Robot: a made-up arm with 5 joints. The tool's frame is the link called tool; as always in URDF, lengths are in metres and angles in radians. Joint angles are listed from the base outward. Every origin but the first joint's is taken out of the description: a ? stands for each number. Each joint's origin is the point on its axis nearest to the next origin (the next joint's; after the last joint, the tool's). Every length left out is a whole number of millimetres.
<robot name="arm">
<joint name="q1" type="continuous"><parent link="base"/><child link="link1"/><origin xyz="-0.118 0.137 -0.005" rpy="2.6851 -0.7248 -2.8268"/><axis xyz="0 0 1"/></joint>
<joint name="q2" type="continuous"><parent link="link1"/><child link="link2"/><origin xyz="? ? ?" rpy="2.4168 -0.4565 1.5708"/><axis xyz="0 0 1"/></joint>
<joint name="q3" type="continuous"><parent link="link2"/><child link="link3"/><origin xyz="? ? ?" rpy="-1.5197 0.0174 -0.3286"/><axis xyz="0 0 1"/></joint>
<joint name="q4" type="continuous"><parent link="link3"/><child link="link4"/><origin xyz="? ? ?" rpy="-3.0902 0.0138 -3.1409"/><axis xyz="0 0 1"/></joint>
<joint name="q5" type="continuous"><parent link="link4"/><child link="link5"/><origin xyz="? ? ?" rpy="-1.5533 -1.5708 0"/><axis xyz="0 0 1"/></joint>
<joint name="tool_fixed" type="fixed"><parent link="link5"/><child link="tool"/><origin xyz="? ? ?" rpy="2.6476 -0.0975 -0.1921"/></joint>
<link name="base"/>
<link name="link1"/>
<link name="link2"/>
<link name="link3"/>
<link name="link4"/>
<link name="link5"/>
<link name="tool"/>
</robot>
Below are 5 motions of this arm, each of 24 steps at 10 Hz.
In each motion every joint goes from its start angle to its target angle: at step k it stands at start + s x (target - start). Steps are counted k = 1, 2, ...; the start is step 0. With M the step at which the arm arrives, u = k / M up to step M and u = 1 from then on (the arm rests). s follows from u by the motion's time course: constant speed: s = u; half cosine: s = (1 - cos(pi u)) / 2; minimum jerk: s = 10 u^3 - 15 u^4 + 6 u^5.
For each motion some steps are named. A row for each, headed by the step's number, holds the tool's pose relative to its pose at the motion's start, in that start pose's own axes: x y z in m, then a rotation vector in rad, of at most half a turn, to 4 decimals.
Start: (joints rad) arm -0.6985 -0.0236 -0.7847 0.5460 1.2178
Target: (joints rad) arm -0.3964 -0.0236 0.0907 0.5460 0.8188
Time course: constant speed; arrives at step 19
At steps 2, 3, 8, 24:
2: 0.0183 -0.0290 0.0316 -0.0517 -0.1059 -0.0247
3: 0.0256 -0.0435 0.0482 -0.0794 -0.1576 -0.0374
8: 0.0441 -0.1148 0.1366 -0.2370 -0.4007 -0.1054
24: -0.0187 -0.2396 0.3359 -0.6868 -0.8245 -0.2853

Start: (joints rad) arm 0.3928 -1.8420 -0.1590 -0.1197 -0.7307
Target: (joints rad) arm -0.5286 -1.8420 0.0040 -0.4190 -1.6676
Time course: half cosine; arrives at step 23
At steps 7, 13, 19, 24:
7: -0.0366 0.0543 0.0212 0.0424 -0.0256 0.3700
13: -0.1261 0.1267 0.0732 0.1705 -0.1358 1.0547
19: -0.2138 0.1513 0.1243 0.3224 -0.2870 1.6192
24: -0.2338 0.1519 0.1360 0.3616 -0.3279 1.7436

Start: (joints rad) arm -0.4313 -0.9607 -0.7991 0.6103 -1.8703
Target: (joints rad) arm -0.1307 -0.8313 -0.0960 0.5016 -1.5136
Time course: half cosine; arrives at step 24
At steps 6, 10, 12, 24:
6: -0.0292 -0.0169 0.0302 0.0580 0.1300 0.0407
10: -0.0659 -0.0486 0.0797 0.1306 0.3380 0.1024
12: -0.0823 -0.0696 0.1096 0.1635 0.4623 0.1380
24: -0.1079 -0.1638 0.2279 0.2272 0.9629 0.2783

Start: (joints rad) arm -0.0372 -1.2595 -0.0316 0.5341 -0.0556
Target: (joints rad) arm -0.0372 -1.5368 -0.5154 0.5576 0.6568
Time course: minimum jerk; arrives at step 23
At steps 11, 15, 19, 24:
11: 0.0106 0.0494 -0.0288 0.2665 0.0977 -0.4115
15: 0.0266 0.0845 -0.0406 0.4662 0.1789 -0.6596
19: 0.0403 0.1061 -0.0445 0.5987 0.2357 -0.7994
24: 0.0435 0.1105 -0.0449 0.6269 0.2480 -0.8268

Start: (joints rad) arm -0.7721 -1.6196 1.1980 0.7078 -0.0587
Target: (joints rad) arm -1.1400 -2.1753 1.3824 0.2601 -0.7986
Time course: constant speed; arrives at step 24
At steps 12, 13, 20, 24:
12: -0.0552 0.0161 0.0149 -0.2033 0.1221 0.4177
13: -0.0597 0.0171 0.0163 -0.2165 0.1351 0.4570
20: -0.0908 0.0222 0.0275 -0.2887 0.2366 0.7482
24: -0.1083 0.0233 0.0347 -0.3132 0.3030 0.9251

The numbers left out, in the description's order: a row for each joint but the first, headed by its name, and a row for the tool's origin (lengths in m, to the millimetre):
q2: -0.09 -0.018 0
q3: 0.028 -0.105 0
q4: -0.061 0.341 0
q5: 0.037 -0.051 0
tool: 0.032 0.003 0

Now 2 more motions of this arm.
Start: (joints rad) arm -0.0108 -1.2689 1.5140 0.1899 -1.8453
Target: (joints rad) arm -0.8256 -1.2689 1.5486 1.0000 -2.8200
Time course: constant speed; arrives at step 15
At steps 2, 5, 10, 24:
2: 0.0018 -0.0120 -0.0028 -0.1417 -0.1835 0.1286
5: 0.0048 -0.0300 -0.0082 -0.3670 -0.4439 0.3365
10: 0.0133 -0.0634 -0.0209 -0.7775 -0.8367 0.7070
24: 0.0326 -0.1044 -0.0352 -1.2382 -1.1754 1.0798

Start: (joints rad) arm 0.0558 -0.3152 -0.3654 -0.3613 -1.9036
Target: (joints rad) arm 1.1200 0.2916 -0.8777 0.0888 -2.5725
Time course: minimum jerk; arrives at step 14
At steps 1, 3, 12, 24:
1: -0.0006 0.0004 -0.0001 -0.0005 -0.0012 0.0013
3: -0.0123 0.0094 -0.0027 -0.0096 -0.0264 0.0271
12: -0.1350 0.1763 0.0394 -0.1228 -0.3887 0.2522
24: -0.1365 0.1810 0.0422 -0.1278 -0.3966 0.2533

